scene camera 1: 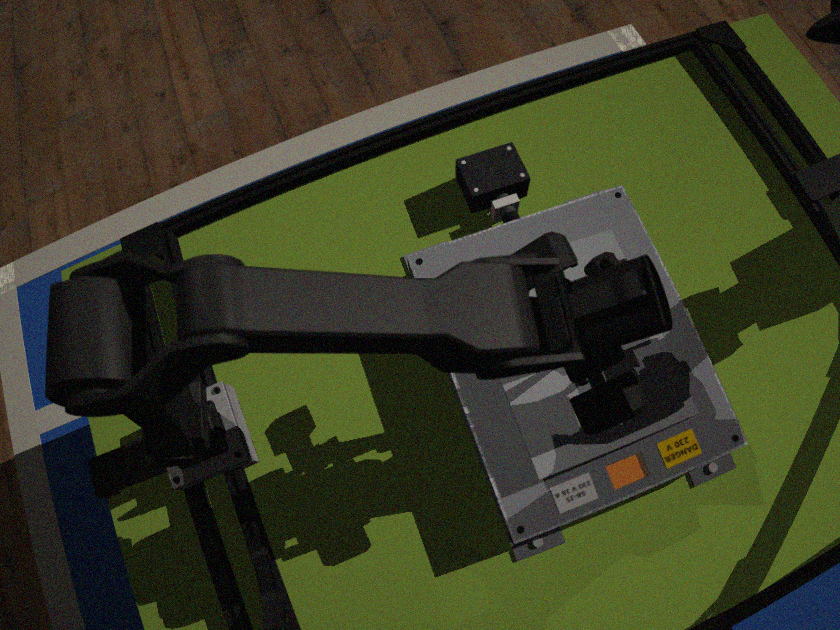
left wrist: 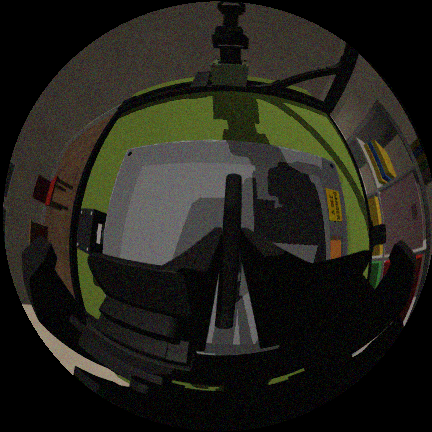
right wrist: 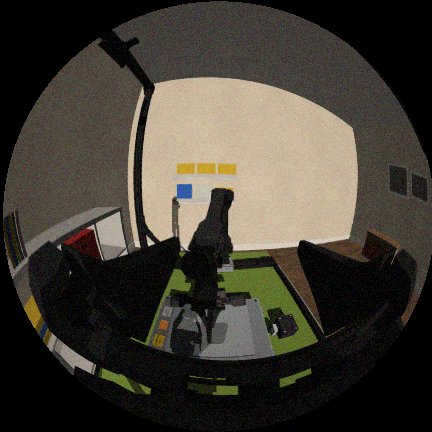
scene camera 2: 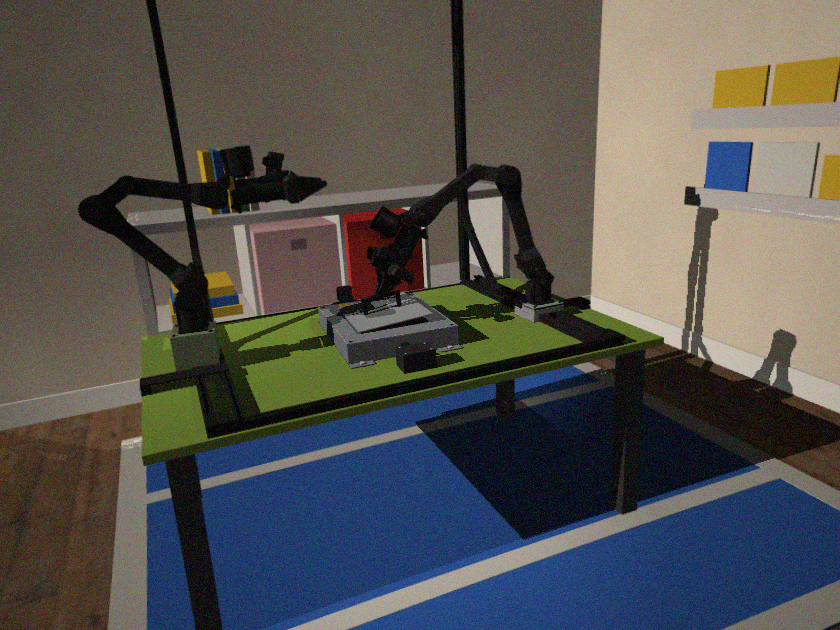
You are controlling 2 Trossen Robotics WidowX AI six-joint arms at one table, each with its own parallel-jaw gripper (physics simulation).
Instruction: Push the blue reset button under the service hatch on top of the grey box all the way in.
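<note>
The grey box (scene camera 1: 597, 210) (scene camera 2: 441, 337) (left wrist: 175, 152) lies on the green table. Its hatch (scene camera 2: 379, 318) (left wrist: 165, 200) (right wrist: 235, 320) carries a black bar handle (left wrist: 233, 195). In scene camera 2 the hatch is tilted up a little, with a dark gap under one side. My left gripper (left wrist: 230, 233) (scene camera 2: 381, 292) is shut on this handle, one finger on each side, above the box. The blue button does not show in any view. My right gripper (right wrist: 241, 245) (scene camera 2: 322, 183) is open and empty, high above the table and away from the box.
A small black box (scene camera 1: 491, 169) (scene camera 2: 415, 358) (right wrist: 286, 325) stands beside the grey box, with a white-topped connector (scene camera 1: 505, 204) between them. Yellow (scene camera 1: 678, 448) and orange (scene camera 1: 625, 471) labels lie along one rim. Black rails (scene camera 1: 420, 120) edge the table.
</note>
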